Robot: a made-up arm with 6 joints.
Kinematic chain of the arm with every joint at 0, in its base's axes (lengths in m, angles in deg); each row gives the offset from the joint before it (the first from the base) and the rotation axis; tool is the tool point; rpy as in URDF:
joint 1: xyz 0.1 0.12 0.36 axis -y
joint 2: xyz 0 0.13 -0.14 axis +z
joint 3: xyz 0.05 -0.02 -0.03 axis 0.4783 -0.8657 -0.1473
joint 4: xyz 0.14 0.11 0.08 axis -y
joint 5: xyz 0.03 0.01 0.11 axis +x
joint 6: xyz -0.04 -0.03 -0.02 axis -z
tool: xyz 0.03 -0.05 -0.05 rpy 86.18 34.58 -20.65
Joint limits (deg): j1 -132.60..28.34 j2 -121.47..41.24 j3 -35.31..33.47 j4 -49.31..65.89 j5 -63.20..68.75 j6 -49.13..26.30
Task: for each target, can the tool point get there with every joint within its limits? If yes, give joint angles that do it. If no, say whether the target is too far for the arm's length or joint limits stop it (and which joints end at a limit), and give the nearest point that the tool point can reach.
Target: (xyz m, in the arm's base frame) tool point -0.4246 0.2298 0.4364
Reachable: no: joint limits stop it (at a limit: joint 1, joint 3, joint 4, joint 5, joint 6) | nearest point -0.2854 0.2305 0.3219 | short by 0.180 m
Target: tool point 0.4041 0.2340 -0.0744
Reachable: no: joint limits stop it (at a limit: joint 3, joint 4, joint 5) | nearest point 0.3300 0.2379 0.0314 | short by 0.129 m
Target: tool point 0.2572 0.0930 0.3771
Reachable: yes | joints 10.95 -63.89 19.13 -19.18 35.39 -40.39
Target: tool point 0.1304 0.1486 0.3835
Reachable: yes | joints -97.77 -78.95 20.15 24.78 -35.48 15.30
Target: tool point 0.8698 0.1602 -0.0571
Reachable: no: too far | nearest point 0.4509 0.2091 0.1698 | short by 0.479 m
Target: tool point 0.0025 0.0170 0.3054
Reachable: yes | joints -111.97 -85.38 1.24 -16.11 15.41 -38.22
